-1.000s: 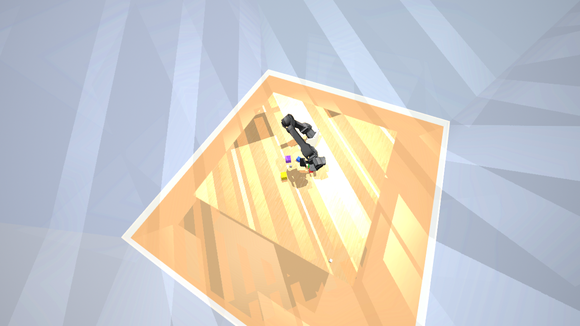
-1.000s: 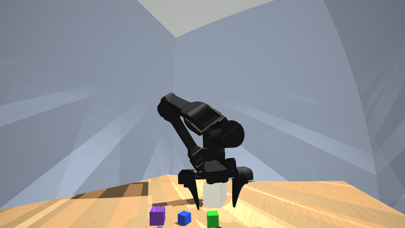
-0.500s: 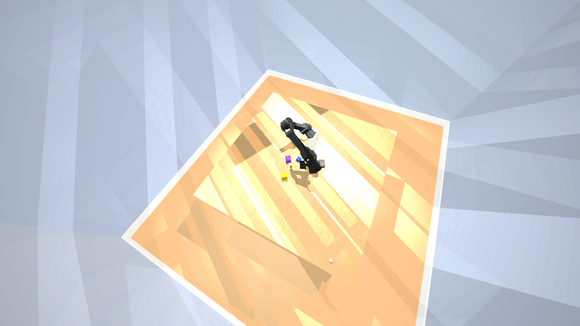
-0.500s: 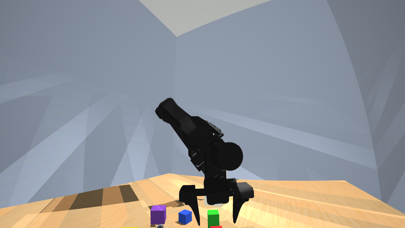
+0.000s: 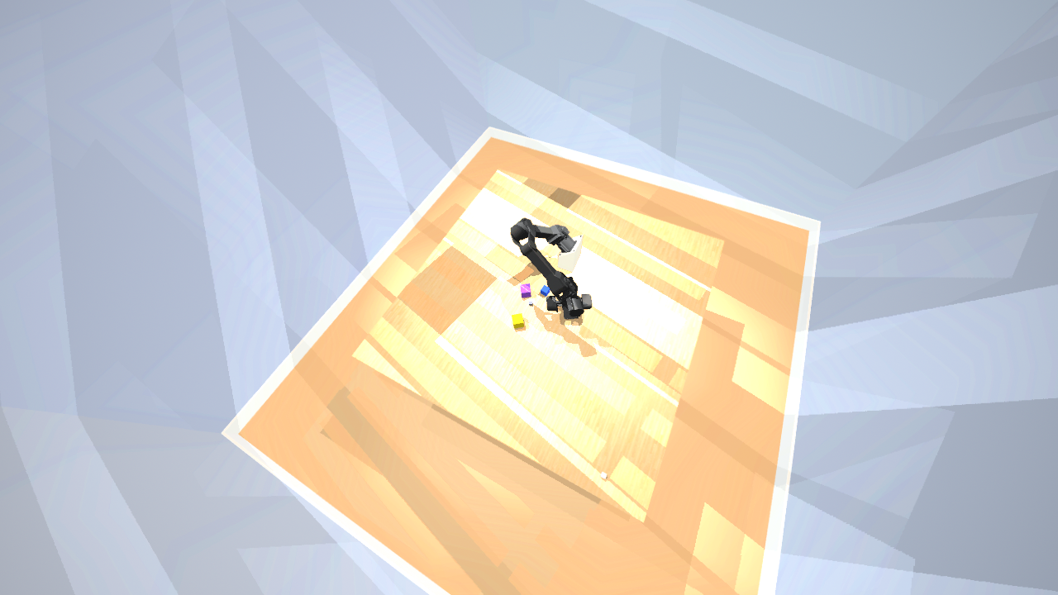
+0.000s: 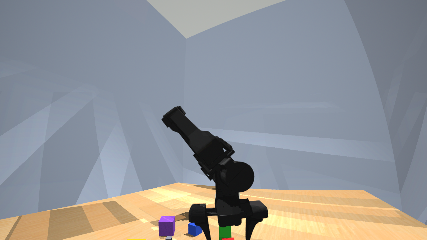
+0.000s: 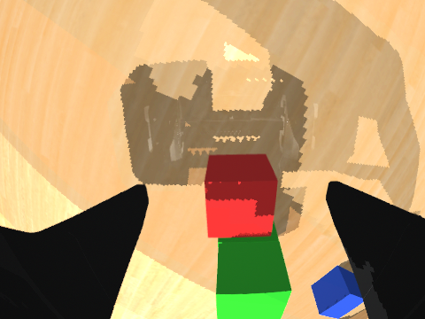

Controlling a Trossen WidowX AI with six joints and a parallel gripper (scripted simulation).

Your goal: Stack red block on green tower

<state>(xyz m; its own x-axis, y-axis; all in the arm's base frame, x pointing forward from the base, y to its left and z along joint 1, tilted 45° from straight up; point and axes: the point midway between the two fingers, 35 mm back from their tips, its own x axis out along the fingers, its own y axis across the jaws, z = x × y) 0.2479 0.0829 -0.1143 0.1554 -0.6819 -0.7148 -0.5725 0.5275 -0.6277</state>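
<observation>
Now: gripper tip 10 mm above the red block. Also, from my gripper tip: purple block (10 mm ahead, 220 mm to the right); then blue block (40 mm behind, 140 mm to the right, 10 mm below); then green block (30 mm behind, 30 mm to the right, 20 mm above).
</observation>
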